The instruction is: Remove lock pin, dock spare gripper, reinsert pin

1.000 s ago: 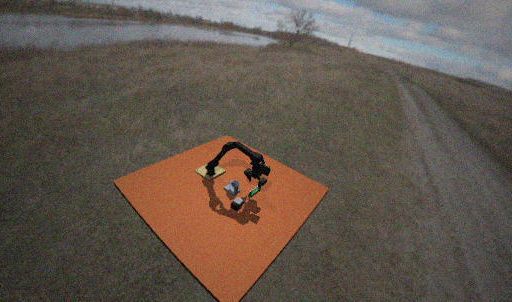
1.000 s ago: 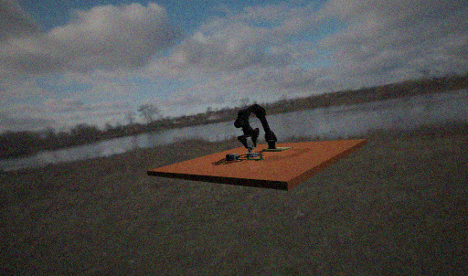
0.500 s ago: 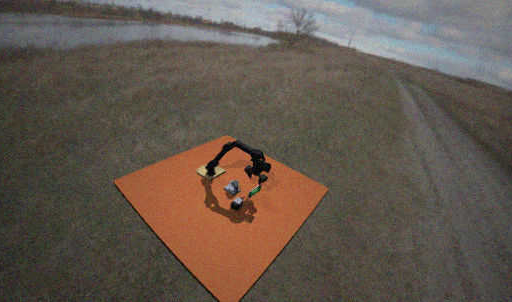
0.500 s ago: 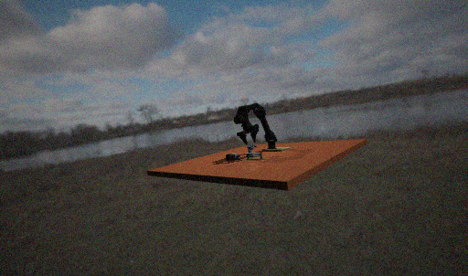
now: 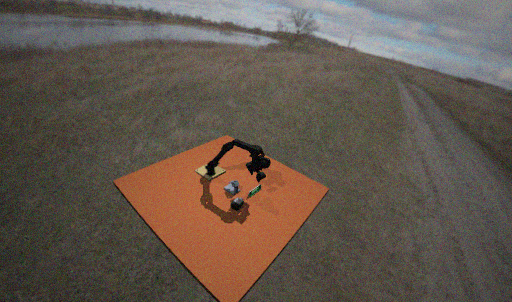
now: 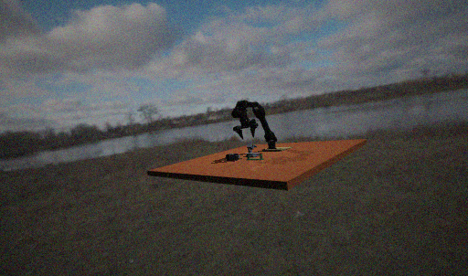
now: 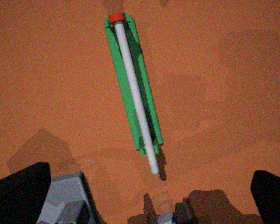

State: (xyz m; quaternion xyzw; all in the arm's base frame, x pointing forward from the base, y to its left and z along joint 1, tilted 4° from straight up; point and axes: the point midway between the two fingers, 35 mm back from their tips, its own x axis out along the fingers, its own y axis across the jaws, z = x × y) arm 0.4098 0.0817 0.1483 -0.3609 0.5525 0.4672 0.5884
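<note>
The spare gripper lies 170 mm to the right of my gripper tip and 140 mm below it. Round my gripper tip: green cradle (130 mm below, 30 mm to the left); mount (130 mm behind, 110 mm below, 90 mm to the right).
</note>
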